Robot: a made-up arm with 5 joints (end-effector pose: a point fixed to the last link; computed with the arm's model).
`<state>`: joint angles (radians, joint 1 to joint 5).
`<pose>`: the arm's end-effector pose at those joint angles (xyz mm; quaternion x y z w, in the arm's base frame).
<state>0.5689 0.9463 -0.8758 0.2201 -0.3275</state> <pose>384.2 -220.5 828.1 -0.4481 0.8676 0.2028 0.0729</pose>
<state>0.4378 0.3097 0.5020 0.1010 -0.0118</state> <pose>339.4 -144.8 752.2 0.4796 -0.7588 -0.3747 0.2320</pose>
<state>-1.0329 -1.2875 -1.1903 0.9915 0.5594</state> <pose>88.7 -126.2 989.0 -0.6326 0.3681 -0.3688 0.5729</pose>
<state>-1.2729 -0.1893 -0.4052 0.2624 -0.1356</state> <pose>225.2 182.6 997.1 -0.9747 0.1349 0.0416 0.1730</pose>
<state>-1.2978 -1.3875 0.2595 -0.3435 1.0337</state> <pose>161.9 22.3 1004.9 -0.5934 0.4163 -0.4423 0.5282</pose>
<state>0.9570 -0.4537 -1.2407 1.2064 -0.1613</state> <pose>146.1 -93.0 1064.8 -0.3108 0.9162 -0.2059 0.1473</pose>
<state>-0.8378 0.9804 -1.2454 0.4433 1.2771</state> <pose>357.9 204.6 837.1 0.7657 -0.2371 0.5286 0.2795</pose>
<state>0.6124 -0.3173 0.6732 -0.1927 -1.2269</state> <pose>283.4 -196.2 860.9 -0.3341 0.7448 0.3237 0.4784</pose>
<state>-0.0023 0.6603 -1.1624 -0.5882 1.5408</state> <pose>405.2 -39.8 945.5 0.1793 -0.6890 0.6844 0.1571</pose>
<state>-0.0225 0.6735 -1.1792 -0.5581 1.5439</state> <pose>407.3 -34.3 944.1 0.1942 -0.6847 0.6839 0.1604</pose>
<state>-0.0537 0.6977 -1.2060 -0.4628 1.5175</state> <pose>412.1 -25.0 939.6 0.2450 -0.6745 0.6746 0.1727</pose>
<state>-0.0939 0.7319 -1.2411 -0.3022 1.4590</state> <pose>418.6 -12.1 931.7 0.3295 -0.6556 0.6509 0.1946</pose>
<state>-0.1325 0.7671 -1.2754 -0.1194 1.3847</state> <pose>424.2 0.8 922.1 0.4210 -0.6306 0.6134 0.2212</pose>
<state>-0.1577 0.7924 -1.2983 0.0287 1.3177</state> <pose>427.5 9.7 914.1 0.4904 -0.6088 0.5738 0.2441</pose>
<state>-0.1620 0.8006 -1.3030 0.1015 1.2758</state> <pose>428.9 11.7 910.2 0.5231 -0.6002 0.5483 0.2560</pose>
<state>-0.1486 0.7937 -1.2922 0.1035 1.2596</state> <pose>429.1 7.9 910.4 0.5250 -0.6048 0.5411 0.2568</pose>
